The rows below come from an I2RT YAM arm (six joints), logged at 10 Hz.
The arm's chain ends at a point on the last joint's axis. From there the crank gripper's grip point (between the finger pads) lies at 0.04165 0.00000 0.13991 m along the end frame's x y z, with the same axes.
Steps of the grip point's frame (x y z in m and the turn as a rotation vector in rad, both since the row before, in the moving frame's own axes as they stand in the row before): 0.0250, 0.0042, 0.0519, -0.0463, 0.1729, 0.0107; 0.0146, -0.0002, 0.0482, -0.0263, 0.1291, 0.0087; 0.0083, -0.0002, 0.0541, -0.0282, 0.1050, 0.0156; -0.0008, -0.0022, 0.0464, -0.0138, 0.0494, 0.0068; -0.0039, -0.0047, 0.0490, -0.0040, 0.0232, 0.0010; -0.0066, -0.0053, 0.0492, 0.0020, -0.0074, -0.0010; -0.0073, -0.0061, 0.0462, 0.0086, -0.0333, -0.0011
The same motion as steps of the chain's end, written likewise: 0.0016, -0.0026, 0.0613, -0.0463, 0.1729, 0.0107; -0.0030, -0.0042, 0.0548, -0.0263, 0.1291, 0.0087; -0.0061, -0.0048, 0.0593, -0.0282, 0.1050, 0.0156; -0.0077, -0.0044, 0.0486, -0.0138, 0.0494, 0.0068; -0.0071, -0.0053, 0.0500, -0.0040, 0.0232, 0.0010; -0.0056, -0.0050, 0.0489, 0.0020, -0.0074, -0.0010; -0.0026, -0.0048, 0.0449, 0.0086, -0.0333, -0.0011
